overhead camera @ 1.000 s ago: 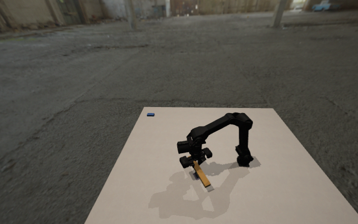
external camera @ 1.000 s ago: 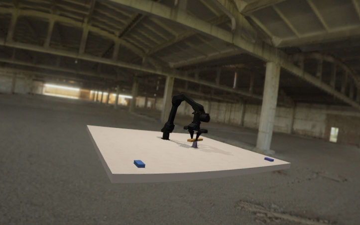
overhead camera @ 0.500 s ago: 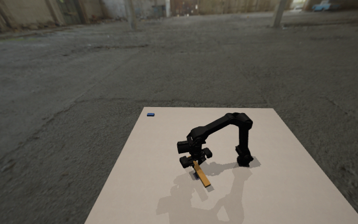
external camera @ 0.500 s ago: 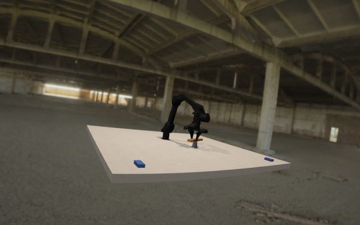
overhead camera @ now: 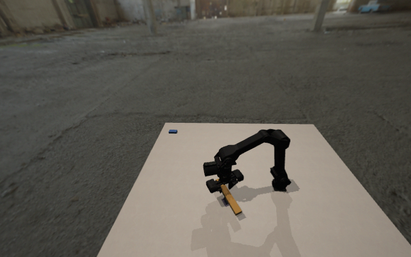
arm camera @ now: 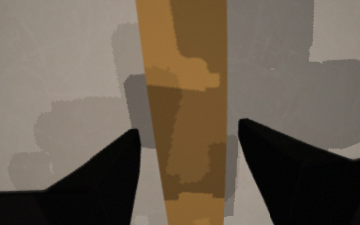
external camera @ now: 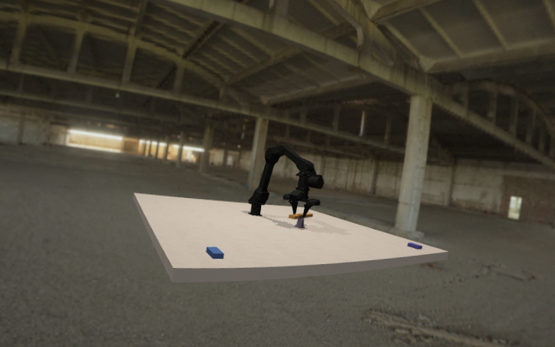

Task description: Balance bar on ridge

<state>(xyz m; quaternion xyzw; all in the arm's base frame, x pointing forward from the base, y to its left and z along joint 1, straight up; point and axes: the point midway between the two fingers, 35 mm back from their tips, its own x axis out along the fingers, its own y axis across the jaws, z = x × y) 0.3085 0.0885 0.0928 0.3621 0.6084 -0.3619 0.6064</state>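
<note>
The bar lies 1 cm behind my gripper tip and 2 cm to the left of it. From my gripper tip the other things lie so: blue block (43 cm ahead, 59 cm to the right, 5 cm below).
</note>
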